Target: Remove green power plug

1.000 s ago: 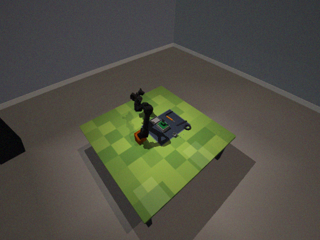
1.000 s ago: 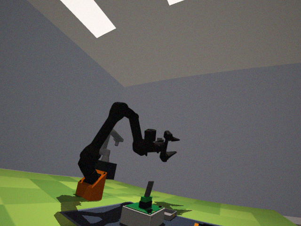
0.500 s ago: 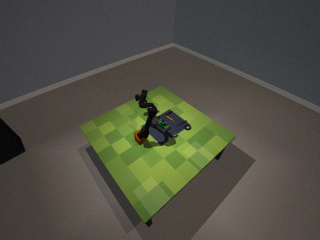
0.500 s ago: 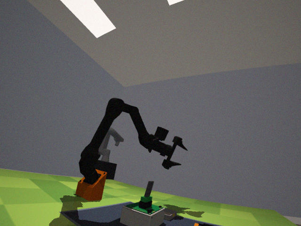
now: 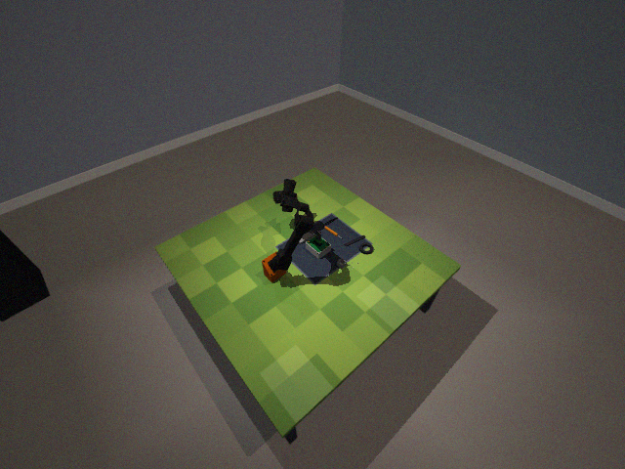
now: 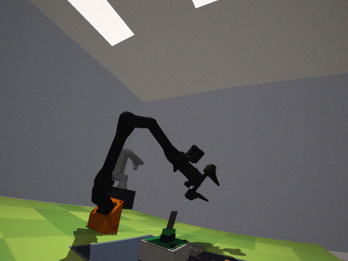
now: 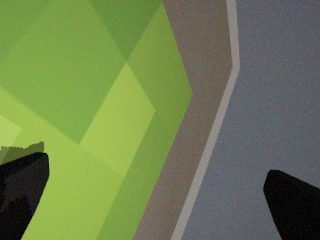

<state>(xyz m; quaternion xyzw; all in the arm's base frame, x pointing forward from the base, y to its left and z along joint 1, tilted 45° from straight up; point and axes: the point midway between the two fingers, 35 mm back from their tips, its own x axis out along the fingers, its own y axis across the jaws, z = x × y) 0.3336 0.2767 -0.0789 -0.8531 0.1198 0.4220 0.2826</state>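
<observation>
The green power plug lies 50 mm behind my gripper tip, 300 mm to the right of it and 130 mm below it. Also, from my gripper tip: dark mat: 300 mm to the right, 220 mm below; then dark bar: 160 mm ahead, 410 mm to the right, 210 mm below.
</observation>
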